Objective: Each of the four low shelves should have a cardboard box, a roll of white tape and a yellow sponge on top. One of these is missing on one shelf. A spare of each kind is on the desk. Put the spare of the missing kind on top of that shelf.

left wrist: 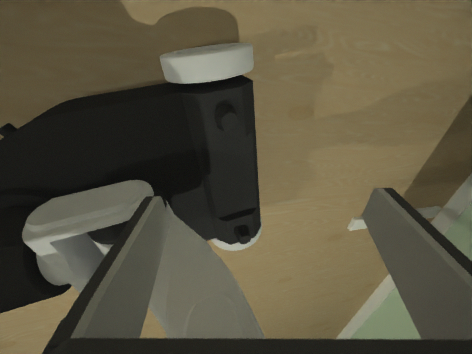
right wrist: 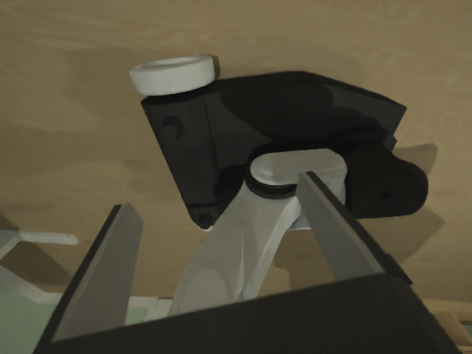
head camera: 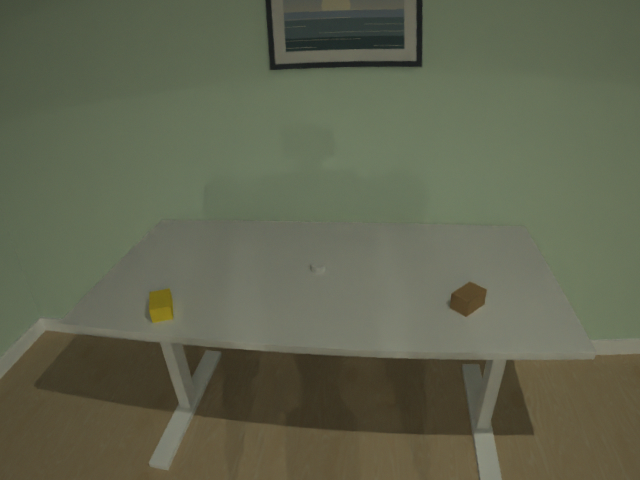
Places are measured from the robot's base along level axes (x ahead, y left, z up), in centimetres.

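Pixels of known places: left gripper, between the fingertips: [left wrist: 264,205]; right gripper, between the fingertips: [right wrist: 218,197].
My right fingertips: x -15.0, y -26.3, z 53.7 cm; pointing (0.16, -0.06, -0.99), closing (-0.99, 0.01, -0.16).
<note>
Behind a point stands the place of what it marks.
The white desk [head camera: 341,315] @(x 89.2, y -13.7, z 72.1 cm) stands ahead against the wall in the head view. A yellow sponge [head camera: 161,305] @(x 94.6, y 37.0, z 76.6 cm) lies near its front left. A small roll of white tape [head camera: 317,268] @(x 112.8, y -9.3, z 74.0 cm) lies near the middle, a little farther back. A brown cardboard box [head camera: 468,299] @(x 83.2, y -48.1, z 77.1 cm) sits at the right, turned at an angle. My left gripper [left wrist: 264,205] @(x -5.4, y 24.9, z 55.3 cm) is open and empty, above the floor beside my base. My right gripper [right wrist: 218,197] @(x -15.0, y -26.3, z 53.7 cm) is open and empty, above the floor on the other side of my base. Neither gripper shows in the head view. The four low shelves are not identifiable in the head view.
A green wall [head camera: 465,144] @(x 145.3, y -70.0, z 102.9 cm) with a framed picture [head camera: 346,65] @(x 152.5, y -26.1, z 132.6 cm) rises behind the desk. The desk's legs [head camera: 178,374] @(x 124.7, y 48.7, z 22.6 cm) [head camera: 491,395] @(x 96.0, y -70.7, z 21.6 cm) stand on feet that reach forward over the wooden floor [head camera: 330,444] @(x 101.3, y -9.9, z 0.1 cm). My black wheeled base [left wrist: 150,130] @(x -15.5, y 16.3, z 16.9 cm) [right wrist: 280,105] @(x -25.5, y -18.3, z 16.9 cm) shows in both wrist views.
</note>
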